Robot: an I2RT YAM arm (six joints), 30 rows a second.
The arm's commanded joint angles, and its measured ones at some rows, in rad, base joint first. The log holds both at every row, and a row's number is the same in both.
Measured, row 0: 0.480, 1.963, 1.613, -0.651, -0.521, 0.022
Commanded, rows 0 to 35: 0.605, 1.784, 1.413, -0.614, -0.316, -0.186; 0.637, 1.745, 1.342, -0.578, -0.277, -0.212; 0.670, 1.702, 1.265, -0.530, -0.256, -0.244; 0.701, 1.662, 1.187, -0.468, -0.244, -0.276; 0.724, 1.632, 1.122, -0.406, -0.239, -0.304; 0.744, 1.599, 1.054, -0.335, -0.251, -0.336; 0.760, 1.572, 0.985, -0.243, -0.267, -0.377; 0.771, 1.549, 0.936, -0.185, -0.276, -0.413; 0.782, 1.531, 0.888, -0.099, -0.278, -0.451; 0.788, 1.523, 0.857, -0.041, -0.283, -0.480; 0.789, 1.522, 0.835, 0.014, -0.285, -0.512; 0.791, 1.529, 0.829, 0.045, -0.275, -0.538; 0.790, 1.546, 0.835, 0.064, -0.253, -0.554; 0.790, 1.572, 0.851, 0.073, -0.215, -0.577; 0.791, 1.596, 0.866, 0.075, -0.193, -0.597; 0.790, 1.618, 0.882, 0.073, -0.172, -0.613; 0.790, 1.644, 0.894, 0.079, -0.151, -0.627; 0.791, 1.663, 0.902, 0.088, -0.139, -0.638; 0.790, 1.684, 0.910, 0.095, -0.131, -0.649; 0.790, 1.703, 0.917, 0.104, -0.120, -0.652; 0.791, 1.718, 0.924, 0.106, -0.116, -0.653; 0.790, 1.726, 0.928, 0.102, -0.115, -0.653; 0.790, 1.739, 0.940, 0.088, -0.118, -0.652; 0.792, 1.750, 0.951, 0.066, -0.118, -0.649; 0.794, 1.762, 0.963, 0.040, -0.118, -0.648; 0.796, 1.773, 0.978, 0.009, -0.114, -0.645; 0.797, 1.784, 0.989, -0.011, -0.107, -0.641; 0.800, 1.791, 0.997, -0.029, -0.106, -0.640; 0.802, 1.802, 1.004, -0.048, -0.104, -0.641; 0.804, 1.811, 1.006, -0.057, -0.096, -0.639; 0.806, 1.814, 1.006, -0.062, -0.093, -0.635; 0.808, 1.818, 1.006, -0.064, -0.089, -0.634; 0.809, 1.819, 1.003, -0.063, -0.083, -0.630; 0.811, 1.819, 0.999, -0.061, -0.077, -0.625; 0.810, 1.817, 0.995, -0.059, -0.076, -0.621; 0.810, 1.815, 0.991, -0.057, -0.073, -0.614
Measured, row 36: 0.805, 1.803, 0.988, -0.022, -0.093, -0.615
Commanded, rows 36 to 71: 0.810, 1.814, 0.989, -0.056, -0.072, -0.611; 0.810, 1.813, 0.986, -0.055, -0.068, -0.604; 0.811, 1.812, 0.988, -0.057, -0.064, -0.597; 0.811, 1.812, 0.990, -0.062, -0.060, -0.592; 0.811, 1.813, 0.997, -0.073, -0.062, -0.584; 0.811, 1.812, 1.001, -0.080, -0.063, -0.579; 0.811, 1.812, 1.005, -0.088, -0.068, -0.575; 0.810, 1.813, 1.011, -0.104, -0.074, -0.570; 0.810, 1.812, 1.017, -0.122, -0.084, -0.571; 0.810, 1.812, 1.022, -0.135, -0.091, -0.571; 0.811, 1.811, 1.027, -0.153, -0.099, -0.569; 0.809, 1.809, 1.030, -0.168, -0.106, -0.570; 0.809, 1.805, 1.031, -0.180, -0.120, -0.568; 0.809, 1.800, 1.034, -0.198, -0.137, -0.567; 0.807, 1.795, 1.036, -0.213, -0.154, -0.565; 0.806, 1.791, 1.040, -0.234, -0.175, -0.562; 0.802, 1.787, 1.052, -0.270, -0.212, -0.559; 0.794, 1.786, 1.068, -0.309, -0.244, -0.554; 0.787, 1.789, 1.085, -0.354, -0.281, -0.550; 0.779, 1.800, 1.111, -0.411, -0.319, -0.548; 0.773, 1.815, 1.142, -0.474, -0.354, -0.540; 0.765, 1.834, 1.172, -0.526, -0.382, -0.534; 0.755, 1.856, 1.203, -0.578, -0.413, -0.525; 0.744, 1.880, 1.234, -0.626, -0.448, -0.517; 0.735, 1.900, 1.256, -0.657, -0.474, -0.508; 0.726, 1.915, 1.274, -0.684, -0.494, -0.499; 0.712, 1.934, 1.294, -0.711, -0.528, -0.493; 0.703, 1.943, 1.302, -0.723, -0.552, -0.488; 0.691, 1.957, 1.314, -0.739, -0.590, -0.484; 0.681, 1.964, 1.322, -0.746, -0.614, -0.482; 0.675, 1.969, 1.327, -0.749, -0.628, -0.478; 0.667, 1.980, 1.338, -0.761, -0.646, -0.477; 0.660, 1.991, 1.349, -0.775, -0.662, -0.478; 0.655, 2.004, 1.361, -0.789, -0.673, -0.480; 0.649, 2.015, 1.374, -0.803, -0.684, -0.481; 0.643, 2.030, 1.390, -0.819, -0.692, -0.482
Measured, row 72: 0.653, 1.992, 1.340, -0.719, -0.588, -0.485
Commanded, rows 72 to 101: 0.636, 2.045, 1.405, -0.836, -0.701, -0.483; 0.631, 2.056, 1.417, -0.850, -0.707, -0.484; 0.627, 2.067, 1.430, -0.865, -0.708, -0.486; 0.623, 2.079, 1.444, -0.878, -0.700, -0.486; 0.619, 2.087, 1.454, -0.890, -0.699, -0.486; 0.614, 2.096, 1.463, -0.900, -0.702, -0.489; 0.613, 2.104, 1.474, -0.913, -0.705, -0.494; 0.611, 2.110, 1.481, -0.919, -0.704, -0.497; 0.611, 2.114, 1.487, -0.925, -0.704, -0.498; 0.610, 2.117, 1.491, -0.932, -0.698, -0.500; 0.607, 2.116, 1.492, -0.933, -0.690, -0.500; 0.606, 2.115, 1.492, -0.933, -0.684, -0.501; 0.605, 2.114, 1.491, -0.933, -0.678, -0.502; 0.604, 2.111, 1.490, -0.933, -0.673, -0.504; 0.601, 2.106, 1.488, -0.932, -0.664, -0.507; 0.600, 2.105, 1.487, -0.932, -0.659, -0.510; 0.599, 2.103, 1.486, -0.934, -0.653, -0.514; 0.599, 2.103, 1.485, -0.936, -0.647, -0.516; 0.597, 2.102, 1.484, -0.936, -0.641, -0.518; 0.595, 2.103, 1.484, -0.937, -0.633, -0.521; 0.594, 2.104, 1.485, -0.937, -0.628, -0.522; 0.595, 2.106, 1.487, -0.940, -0.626, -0.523; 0.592, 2.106, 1.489, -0.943, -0.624, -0.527; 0.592, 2.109, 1.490, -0.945, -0.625, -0.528; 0.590, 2.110, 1.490, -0.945, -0.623, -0.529; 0.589, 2.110, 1.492, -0.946, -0.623, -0.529; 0.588, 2.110, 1.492, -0.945, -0.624, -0.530; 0.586, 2.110, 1.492, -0.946, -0.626, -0.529; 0.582, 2.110, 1.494, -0.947, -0.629, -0.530; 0.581, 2.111, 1.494, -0.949, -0.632, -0.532
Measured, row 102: 0.592, 2.100, 1.475, -0.913, -0.647, -0.496
